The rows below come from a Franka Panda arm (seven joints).
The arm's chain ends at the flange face. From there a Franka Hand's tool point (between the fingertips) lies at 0.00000 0.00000 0.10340 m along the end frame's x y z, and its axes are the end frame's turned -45 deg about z.
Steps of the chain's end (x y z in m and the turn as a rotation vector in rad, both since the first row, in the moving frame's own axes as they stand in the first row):
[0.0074, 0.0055, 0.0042, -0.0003, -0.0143, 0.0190]
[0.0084, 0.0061, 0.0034, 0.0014, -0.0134, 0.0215]
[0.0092, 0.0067, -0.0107, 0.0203, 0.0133, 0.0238]
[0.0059, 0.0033, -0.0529, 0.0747, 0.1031, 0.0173]
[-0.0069, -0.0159, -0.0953, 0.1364, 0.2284, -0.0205]
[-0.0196, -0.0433, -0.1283, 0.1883, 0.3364, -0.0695]
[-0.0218, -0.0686, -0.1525, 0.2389, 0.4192, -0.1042]
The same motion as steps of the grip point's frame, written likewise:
[0.0003, 0.0081, 0.0042, 0.0099, -0.0103, 0.0190]
[0.0008, 0.0092, 0.0034, 0.0105, -0.0085, 0.0215]
[0.0042, 0.0108, -0.0107, 0.0049, 0.0238, 0.0238]
[0.0148, 0.0087, -0.0537, -0.0201, 0.1257, 0.0173]
[0.0328, -0.0097, -0.0989, -0.0651, 0.2580, -0.0205]
[0.0545, -0.0352, -0.1359, -0.1047, 0.3710, -0.0695]
[0.0800, -0.0537, -0.1643, -0.1275, 0.4653, -0.1042]

